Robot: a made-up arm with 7 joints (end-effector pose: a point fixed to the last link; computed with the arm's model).
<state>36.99 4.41 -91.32 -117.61 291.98 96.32 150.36</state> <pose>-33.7 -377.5 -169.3 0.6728 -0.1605 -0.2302 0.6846</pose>
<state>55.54 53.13 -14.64 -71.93 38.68 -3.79 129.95</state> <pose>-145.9 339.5 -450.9 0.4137 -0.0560 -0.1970 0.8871</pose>
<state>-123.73 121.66 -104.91 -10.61 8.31 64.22 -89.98</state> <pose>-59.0 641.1 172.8 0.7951 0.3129 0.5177 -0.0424</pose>
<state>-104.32 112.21 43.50 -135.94 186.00 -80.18 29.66</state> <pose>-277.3 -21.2 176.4 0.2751 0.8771 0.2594 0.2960</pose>
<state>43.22 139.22 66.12 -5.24 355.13 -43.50 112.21</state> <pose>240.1 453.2 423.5 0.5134 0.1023 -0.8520 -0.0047</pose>
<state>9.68 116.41 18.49 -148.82 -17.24 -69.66 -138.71</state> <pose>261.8 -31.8 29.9 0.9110 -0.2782 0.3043 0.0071</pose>
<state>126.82 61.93 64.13 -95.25 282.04 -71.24 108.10</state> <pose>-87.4 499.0 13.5 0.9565 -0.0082 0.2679 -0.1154</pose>
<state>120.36 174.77 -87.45 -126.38 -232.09 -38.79 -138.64</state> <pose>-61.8 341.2 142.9 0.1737 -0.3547 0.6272 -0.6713</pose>
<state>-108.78 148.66 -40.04 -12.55 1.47 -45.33 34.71</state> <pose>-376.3 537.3 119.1 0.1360 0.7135 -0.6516 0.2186</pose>
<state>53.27 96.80 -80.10 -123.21 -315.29 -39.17 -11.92</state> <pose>-268.9 126.9 -252.0 0.9247 -0.3212 -0.1544 -0.1337</pose>
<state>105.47 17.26 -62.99 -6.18 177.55 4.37 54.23</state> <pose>-642.3 -109.2 135.7 0.1539 -0.7409 -0.0252 -0.6532</pose>
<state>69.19 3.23 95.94 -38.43 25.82 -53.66 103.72</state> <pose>-615.3 111.8 -181.1 0.0085 -0.4419 0.7753 -0.4511</pose>
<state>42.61 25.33 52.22 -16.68 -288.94 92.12 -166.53</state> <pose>-396.3 306.0 -439.9 0.8764 -0.2555 -0.2686 -0.3075</pose>
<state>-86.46 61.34 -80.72 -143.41 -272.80 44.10 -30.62</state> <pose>202.8 -207.3 -38.5 0.3728 -0.1485 -0.2390 -0.8842</pose>
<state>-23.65 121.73 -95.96 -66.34 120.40 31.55 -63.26</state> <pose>66.6 592.5 -44.6 0.9357 0.2840 0.1408 -0.1549</pose>
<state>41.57 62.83 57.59 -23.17 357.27 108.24 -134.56</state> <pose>-208.3 613.9 -145.1 0.7685 -0.4257 0.4331 -0.2017</pose>
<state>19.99 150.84 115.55 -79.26 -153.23 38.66 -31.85</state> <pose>22.3 -122.2 547.5 0.2827 -0.6388 -0.4153 -0.5827</pose>
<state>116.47 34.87 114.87 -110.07 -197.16 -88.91 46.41</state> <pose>-15.5 311.2 321.5 0.2881 0.0636 0.9541 -0.0525</pose>
